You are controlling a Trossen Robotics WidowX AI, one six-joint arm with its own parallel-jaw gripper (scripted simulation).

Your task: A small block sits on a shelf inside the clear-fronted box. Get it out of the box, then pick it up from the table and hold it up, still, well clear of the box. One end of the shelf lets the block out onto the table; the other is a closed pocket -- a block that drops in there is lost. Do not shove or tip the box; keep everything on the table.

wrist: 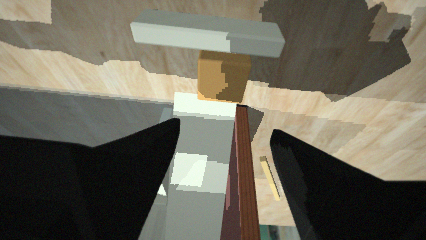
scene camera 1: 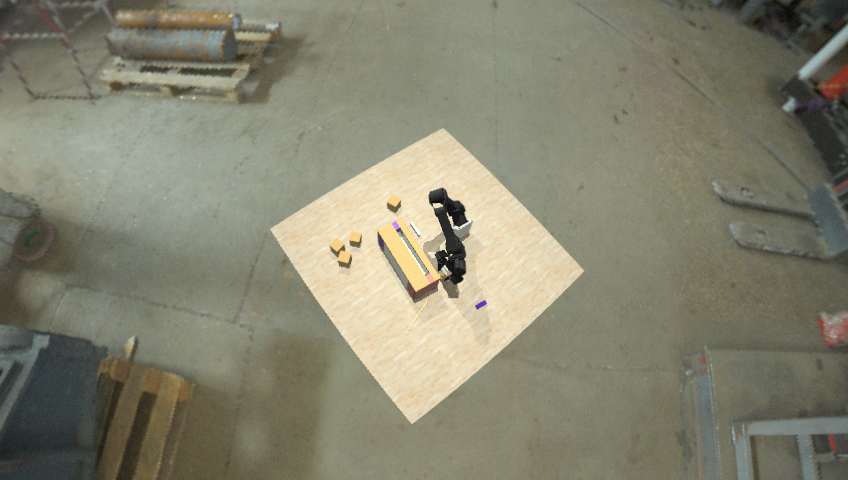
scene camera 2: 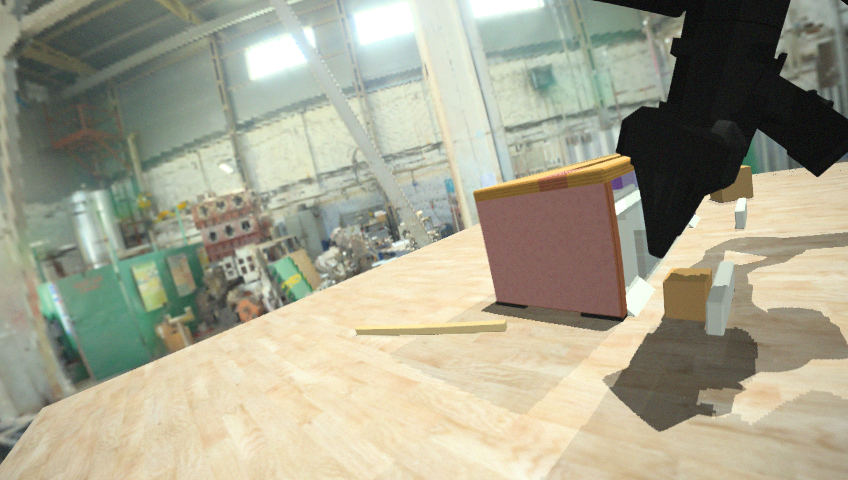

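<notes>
There's a thin wooden stick (scene camera 2: 478, 326) here, and a box (scene camera 2: 573, 238) that I can also see in scene camera 1 (scene camera 1: 406, 256) and in the wrist view (wrist: 210, 180). I can see a tan block (scene camera 2: 685, 290) as well, and the wrist view (wrist: 222, 77) shows that block too. My gripper (scene camera 2: 665, 244) is visible, and it's there in the wrist view (wrist: 225, 130) as well.
</notes>
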